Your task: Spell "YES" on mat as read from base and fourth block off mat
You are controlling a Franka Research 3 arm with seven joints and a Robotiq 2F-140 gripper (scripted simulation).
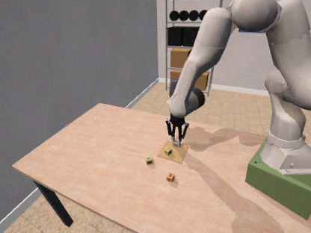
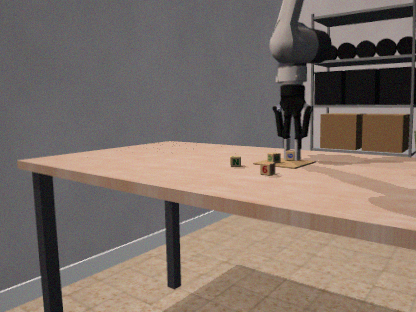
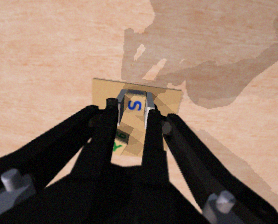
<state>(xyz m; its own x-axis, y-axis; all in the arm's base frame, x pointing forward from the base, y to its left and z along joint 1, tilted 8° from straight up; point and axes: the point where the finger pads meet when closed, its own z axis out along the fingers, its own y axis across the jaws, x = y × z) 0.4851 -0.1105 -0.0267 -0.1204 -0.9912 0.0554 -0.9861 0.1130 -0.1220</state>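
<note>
Now: the S block 2 cm below my hand. Round my hand: green N block 16 cm to the left, 12 cm ahead, 2 cm below; Y block 7 cm to the left, 3 cm ahead, 2 cm below; tan mat 5 cm to the left, 4 cm below, 1 cm ahead.
</note>
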